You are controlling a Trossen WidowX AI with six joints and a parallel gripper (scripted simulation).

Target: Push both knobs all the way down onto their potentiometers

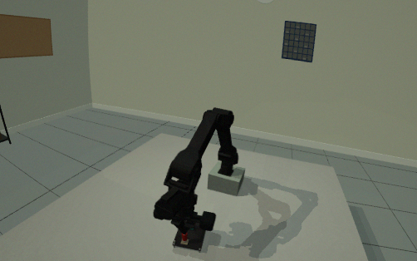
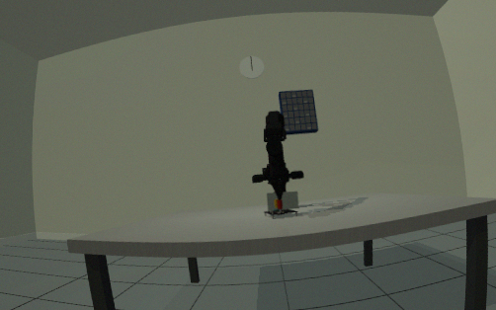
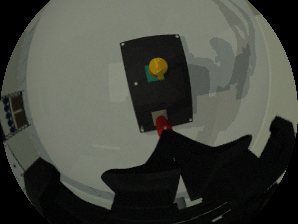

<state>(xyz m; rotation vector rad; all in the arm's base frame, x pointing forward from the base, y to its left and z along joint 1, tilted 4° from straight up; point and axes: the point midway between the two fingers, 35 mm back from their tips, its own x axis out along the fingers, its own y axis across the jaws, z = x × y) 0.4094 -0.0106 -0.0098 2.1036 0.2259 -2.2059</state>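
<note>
The red knob lies 1 cm below my gripper tip. Round my gripper tip: yellow knob: 7 cm behind, 1 cm to the right, 1 cm below.
</note>
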